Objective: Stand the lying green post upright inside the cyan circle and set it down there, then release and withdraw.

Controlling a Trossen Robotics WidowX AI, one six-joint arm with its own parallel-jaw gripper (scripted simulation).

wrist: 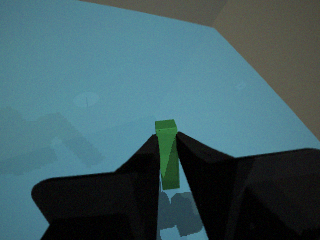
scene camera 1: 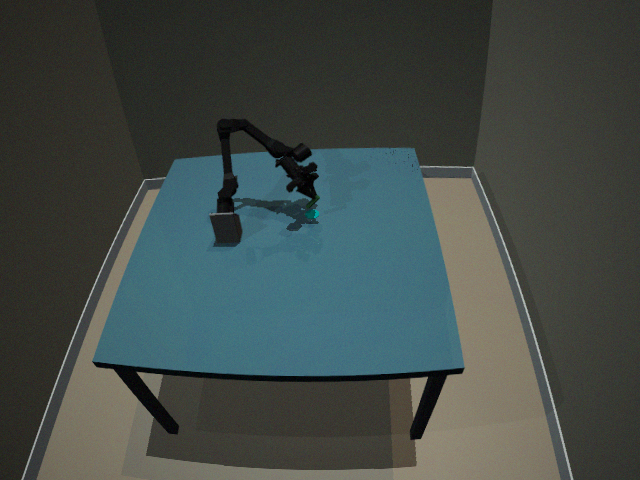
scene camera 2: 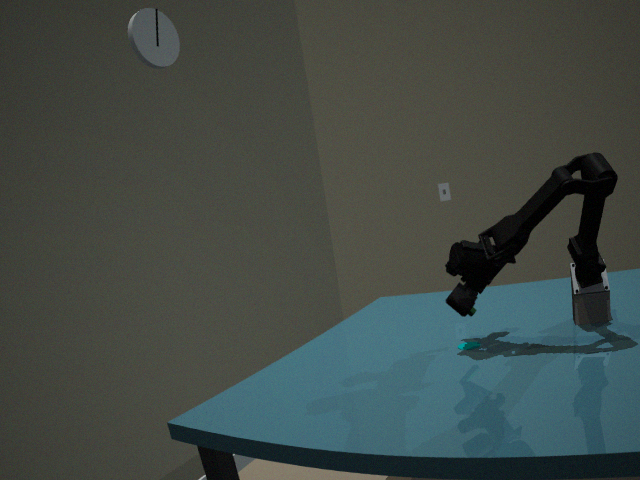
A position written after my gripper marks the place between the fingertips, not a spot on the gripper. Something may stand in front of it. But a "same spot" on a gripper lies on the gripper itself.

my gripper: wrist; scene camera 1; scene camera 2 459, 300
same spot on my gripper: (wrist: 266, 189) = (scene camera 1: 304, 181)
